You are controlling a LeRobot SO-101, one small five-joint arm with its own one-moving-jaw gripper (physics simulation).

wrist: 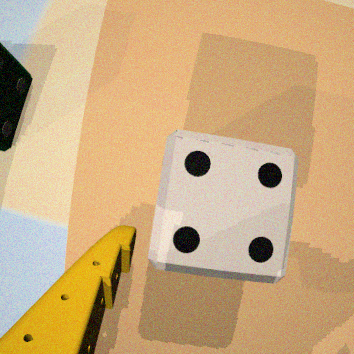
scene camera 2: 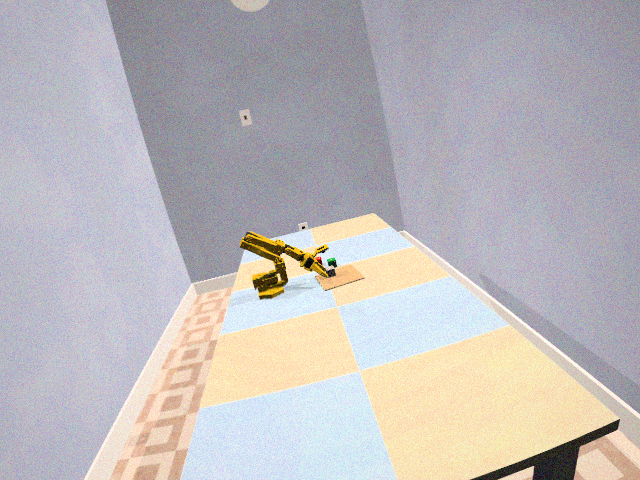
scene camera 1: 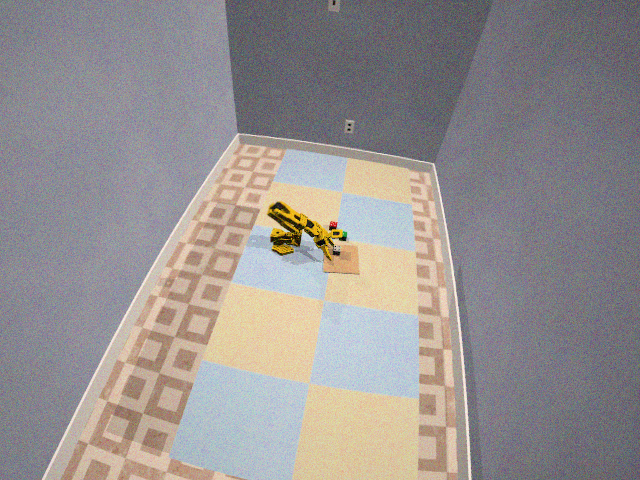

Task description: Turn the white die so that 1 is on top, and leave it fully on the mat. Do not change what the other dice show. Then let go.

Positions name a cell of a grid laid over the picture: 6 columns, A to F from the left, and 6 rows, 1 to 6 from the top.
Scene:
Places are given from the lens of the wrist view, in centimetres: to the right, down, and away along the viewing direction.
tan mat (wrist: E2): 4, -3, 9
white die (wrist: D4): 1, 1, 6
The marked spots on the white die and the tan mat are 6 cm apart.

